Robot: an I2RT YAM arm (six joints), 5 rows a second.
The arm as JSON. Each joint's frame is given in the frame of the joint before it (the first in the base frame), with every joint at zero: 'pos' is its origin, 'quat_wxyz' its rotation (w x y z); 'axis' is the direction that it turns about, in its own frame. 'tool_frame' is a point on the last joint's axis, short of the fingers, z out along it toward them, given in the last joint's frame.
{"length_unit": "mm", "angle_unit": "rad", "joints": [
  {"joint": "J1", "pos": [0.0, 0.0, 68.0], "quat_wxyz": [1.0, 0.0, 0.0, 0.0], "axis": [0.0, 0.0, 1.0]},
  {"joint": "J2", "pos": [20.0, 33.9, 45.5], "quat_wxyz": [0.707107, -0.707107, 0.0, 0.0], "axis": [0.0, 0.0, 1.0]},
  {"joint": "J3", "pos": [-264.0, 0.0, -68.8], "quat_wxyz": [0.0, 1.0, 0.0, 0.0], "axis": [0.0, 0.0, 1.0]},
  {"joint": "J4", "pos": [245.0, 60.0, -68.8], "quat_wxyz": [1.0, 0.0, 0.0, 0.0], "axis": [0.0, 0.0, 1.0]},
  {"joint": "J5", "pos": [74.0, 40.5, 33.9], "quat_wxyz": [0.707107, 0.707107, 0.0, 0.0], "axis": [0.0, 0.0, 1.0]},
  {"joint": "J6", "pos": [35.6, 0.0, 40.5], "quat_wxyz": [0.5, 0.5, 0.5, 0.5], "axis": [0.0, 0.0, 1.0]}
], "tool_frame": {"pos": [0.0, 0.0, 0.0], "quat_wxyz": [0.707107, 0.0, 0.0, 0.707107]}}
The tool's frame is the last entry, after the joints.
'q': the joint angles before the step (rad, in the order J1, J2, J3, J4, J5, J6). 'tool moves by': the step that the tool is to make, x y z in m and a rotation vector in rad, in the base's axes. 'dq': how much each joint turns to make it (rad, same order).
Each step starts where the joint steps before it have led.
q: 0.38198, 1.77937, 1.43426, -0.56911, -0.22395, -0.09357
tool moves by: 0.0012, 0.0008, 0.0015, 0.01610, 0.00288, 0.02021
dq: -0.00153, 0.00483, 0.01079, -0.00443, -0.02596, -0.00764
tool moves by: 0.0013, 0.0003, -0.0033, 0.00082, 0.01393, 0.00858
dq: -0.00146, 0.01065, 0.00323, -0.00636, -0.01080, -0.00454
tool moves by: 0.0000, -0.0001, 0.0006, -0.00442, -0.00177, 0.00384
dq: -0.00011, 0.00006, 0.00293, -0.00445, 0.00144, -0.00623
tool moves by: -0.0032, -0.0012, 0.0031, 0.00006, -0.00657, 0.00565
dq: 0.00005, -0.01549, -0.00786, -0.00307, -0.00147, -0.00611
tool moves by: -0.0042, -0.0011, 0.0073, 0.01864, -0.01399, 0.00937
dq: 0.00001, -0.02444, -0.00609, 0.00155, -0.01533, 0.00001
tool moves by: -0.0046, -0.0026, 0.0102, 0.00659, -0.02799, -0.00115
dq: -0.00160, -0.03087, -0.00318, -0.00010, 0.00299, -0.00312
